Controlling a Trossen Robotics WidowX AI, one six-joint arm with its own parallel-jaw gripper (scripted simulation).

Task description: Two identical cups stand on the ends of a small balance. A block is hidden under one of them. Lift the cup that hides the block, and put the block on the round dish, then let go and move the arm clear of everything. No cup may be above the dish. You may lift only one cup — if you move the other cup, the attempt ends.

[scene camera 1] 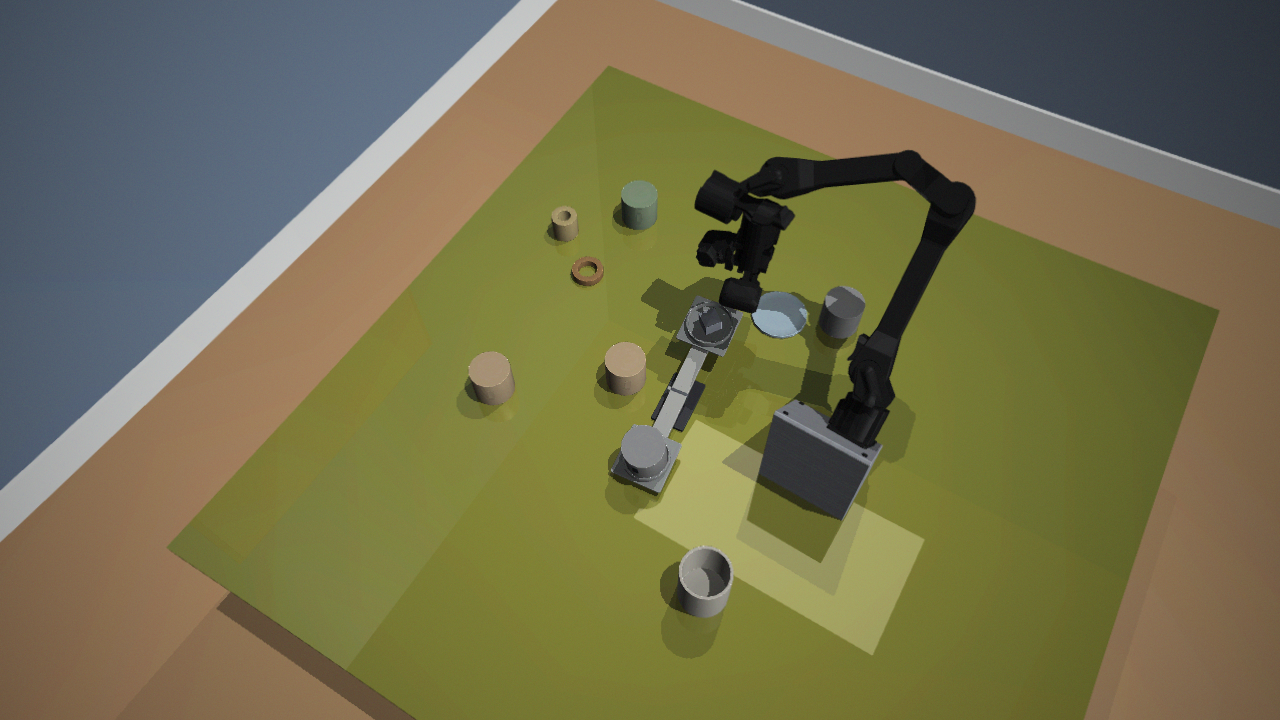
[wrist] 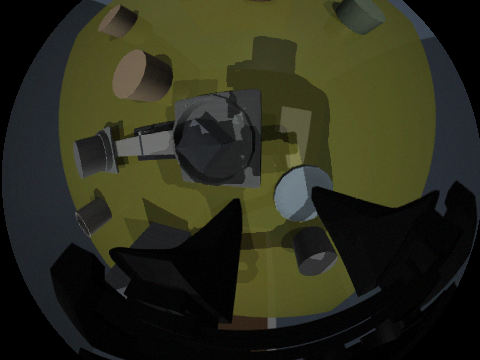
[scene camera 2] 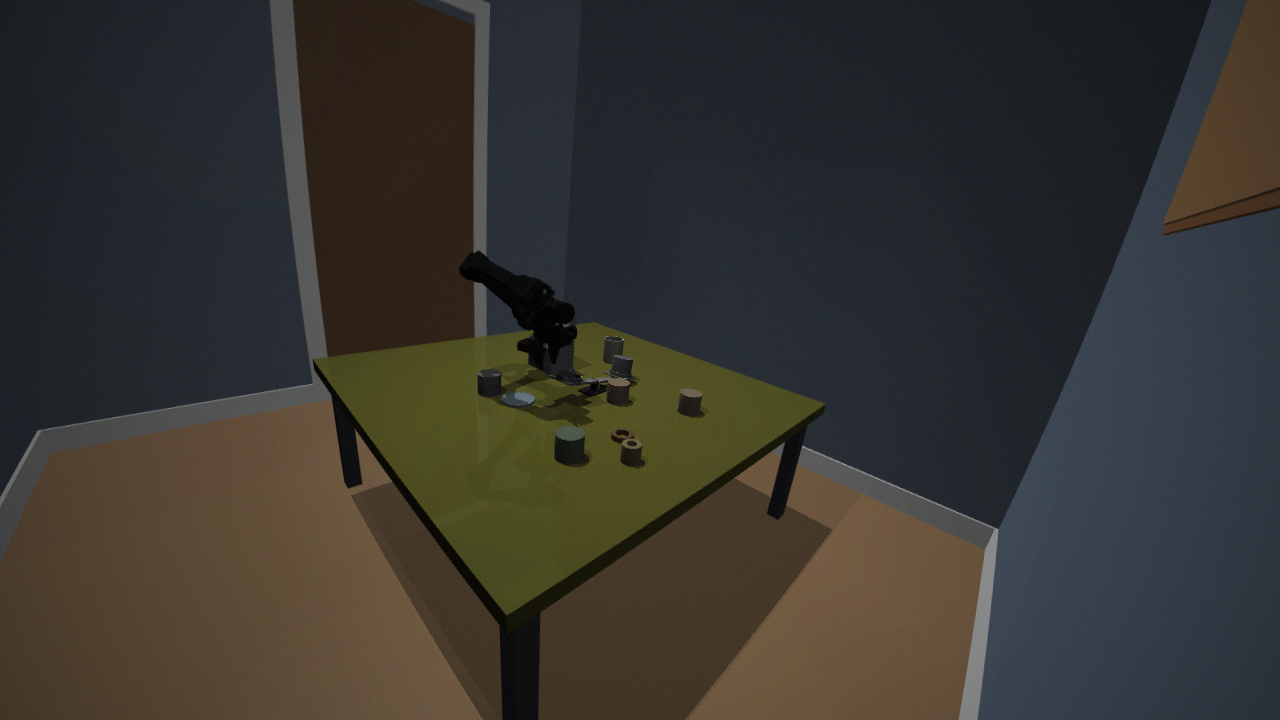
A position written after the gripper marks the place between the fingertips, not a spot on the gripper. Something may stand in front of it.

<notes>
In view: the gripper (scene camera 1: 743, 295), a grey cup (scene camera 1: 643, 447), a grey cup (scene camera 1: 841, 312), a green cylinder (scene camera 2: 569, 441), a tan tube (scene camera 1: 564, 219), a balance (scene camera 1: 691, 331) and a pale blue round dish (scene camera 1: 781, 315).
The balance also shows in the wrist view (wrist: 239, 112). The gripper shows as well in the wrist view (wrist: 276, 198) and in scene camera 2 (scene camera 2: 547, 366). The pale blue round dish shows as well in the wrist view (wrist: 292, 197). The wrist view does not show the tan tube: it is out of frame.
</notes>
